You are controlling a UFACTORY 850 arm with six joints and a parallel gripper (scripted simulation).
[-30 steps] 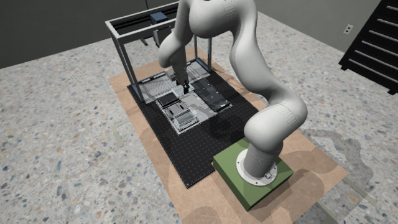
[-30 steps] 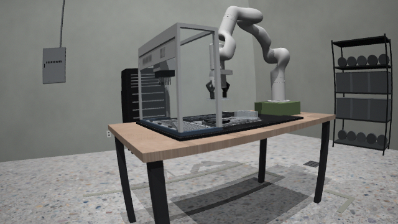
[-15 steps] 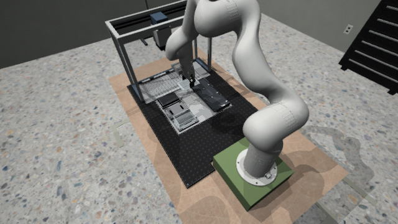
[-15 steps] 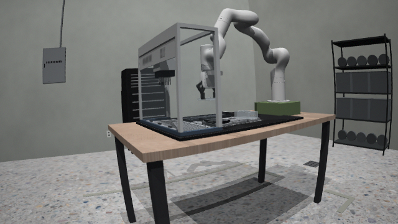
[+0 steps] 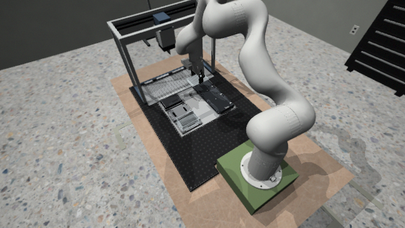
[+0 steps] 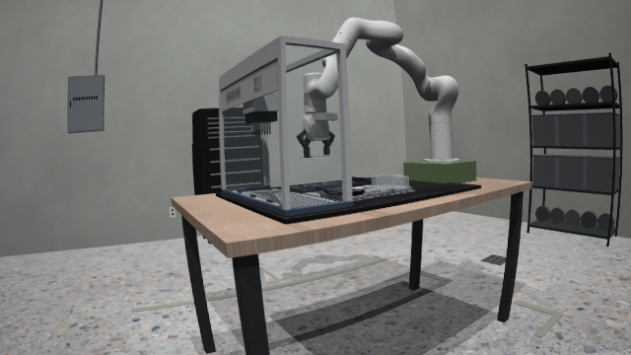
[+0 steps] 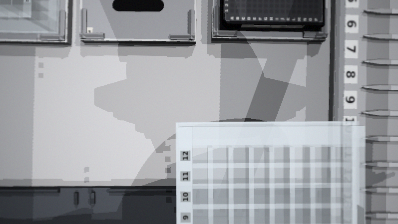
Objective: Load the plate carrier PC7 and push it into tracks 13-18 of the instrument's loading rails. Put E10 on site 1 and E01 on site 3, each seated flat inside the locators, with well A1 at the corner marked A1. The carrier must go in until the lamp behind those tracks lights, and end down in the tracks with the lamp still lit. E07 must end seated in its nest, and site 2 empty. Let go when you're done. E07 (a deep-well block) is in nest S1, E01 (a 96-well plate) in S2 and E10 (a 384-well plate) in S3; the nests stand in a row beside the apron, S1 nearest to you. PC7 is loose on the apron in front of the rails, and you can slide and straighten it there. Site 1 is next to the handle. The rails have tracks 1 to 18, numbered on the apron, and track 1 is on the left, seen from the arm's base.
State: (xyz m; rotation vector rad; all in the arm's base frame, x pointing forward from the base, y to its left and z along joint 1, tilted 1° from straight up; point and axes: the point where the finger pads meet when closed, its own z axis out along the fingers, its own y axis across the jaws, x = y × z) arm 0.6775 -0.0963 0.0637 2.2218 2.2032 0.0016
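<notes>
Right now the dark plate carrier PC7 is 12 cm below my hand, 8 cm behind it and 6 cm to the right of it. Round my hand: nest S2: 20 cm to the left, 14 cm below, 8 cm behind; 96-well plate E01: 1 cm below; dark 384-well plate E10: 20 cm to the left, 12 cm below, 3 cm ahead.
</notes>
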